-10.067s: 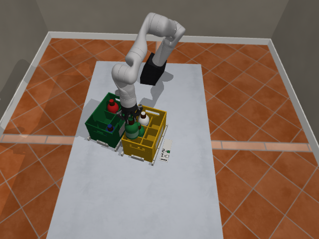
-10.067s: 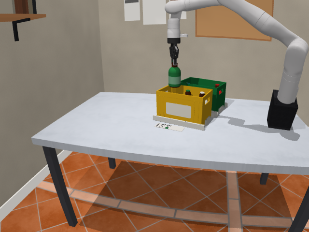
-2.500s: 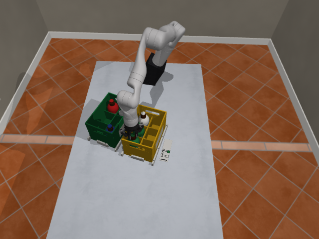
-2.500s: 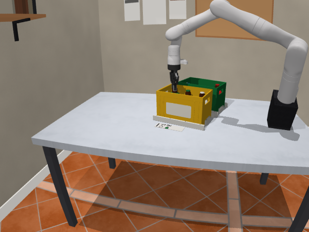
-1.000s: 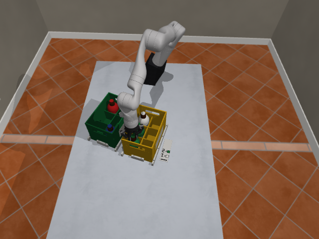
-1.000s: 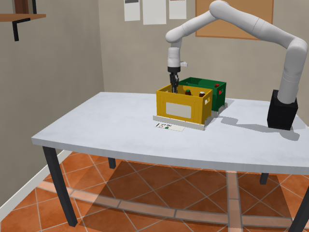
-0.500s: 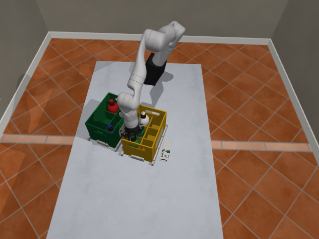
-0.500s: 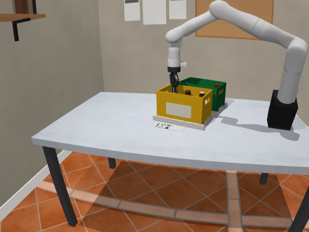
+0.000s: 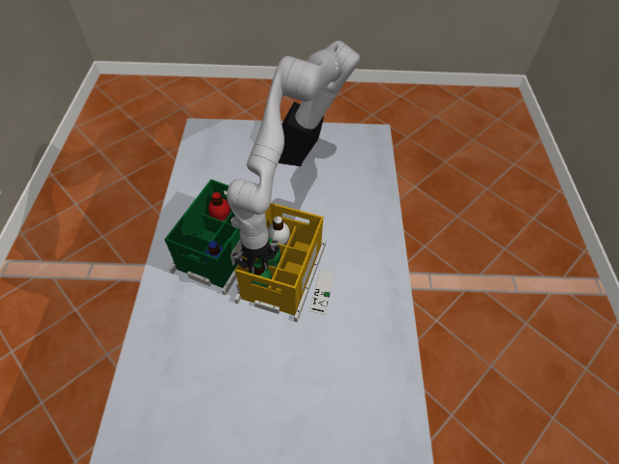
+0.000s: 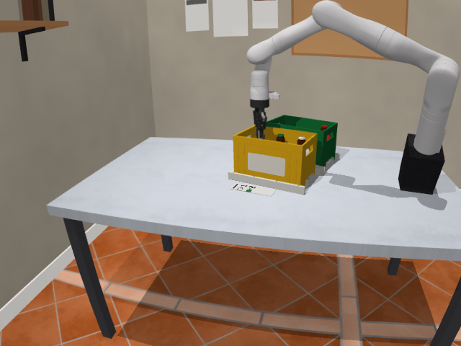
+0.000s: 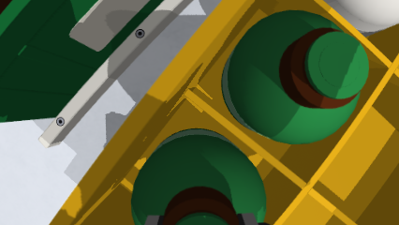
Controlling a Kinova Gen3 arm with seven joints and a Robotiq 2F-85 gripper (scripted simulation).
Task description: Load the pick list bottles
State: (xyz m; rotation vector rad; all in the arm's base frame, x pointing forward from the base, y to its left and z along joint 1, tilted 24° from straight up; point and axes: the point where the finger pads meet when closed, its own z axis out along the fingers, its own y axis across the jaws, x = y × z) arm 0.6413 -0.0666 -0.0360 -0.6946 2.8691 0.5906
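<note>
My gripper is now 80 mm past the yellow crate, 70 mm above it and 60 mm to the right of it. From my hand the other things lie so: green crate: 170 mm to the right, 150 mm behind, 70 mm below; blue-label bottle: 150 mm to the right, 70 mm below, 60 mm behind; white-label bottle: 170 mm behind, 70 mm below, 30 mm to the left.
</note>
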